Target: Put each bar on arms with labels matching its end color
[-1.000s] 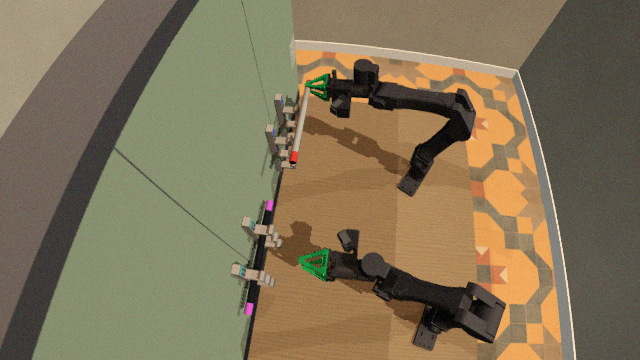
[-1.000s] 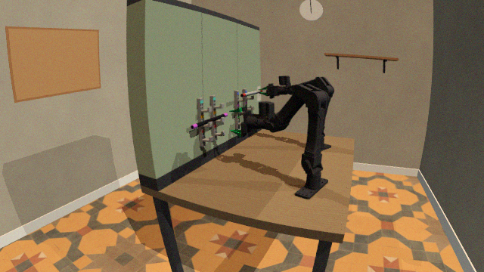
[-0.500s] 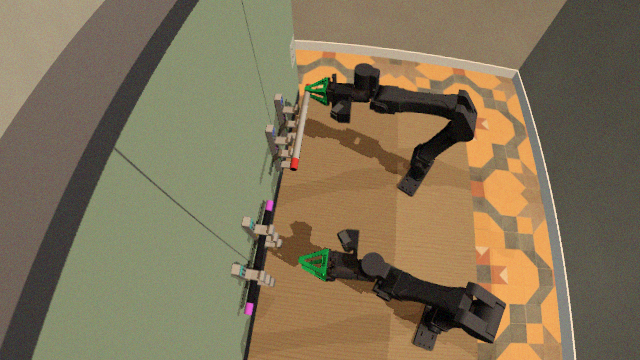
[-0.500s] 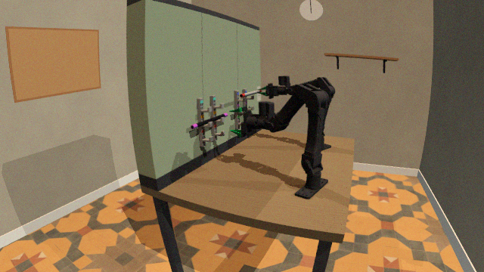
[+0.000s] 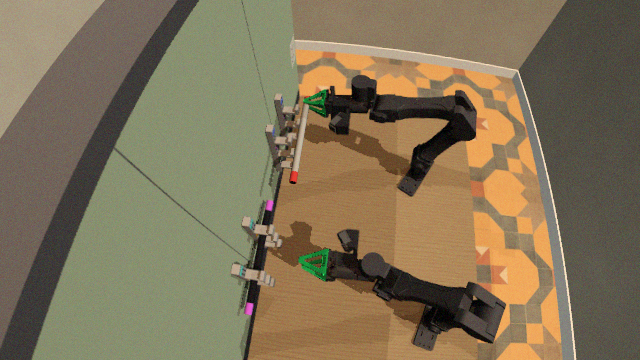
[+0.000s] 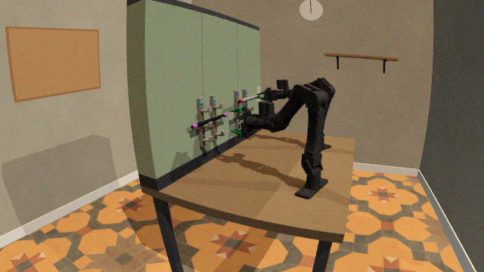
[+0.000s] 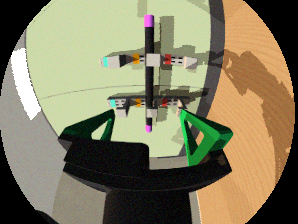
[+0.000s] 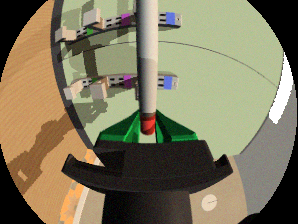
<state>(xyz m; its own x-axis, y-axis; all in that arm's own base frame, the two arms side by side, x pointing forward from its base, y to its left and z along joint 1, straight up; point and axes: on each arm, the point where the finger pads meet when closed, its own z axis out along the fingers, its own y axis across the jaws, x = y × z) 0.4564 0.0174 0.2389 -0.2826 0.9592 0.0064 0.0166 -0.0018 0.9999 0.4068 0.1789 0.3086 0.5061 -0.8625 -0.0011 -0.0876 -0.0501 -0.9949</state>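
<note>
The bar is 120 mm ahead of my left hand, 20 mm to the right of it and 10 mm below it. From my left hand the other things lie so: green wall panel 200 mm ahead, 210 mm to the right, 190 mm above.
</note>
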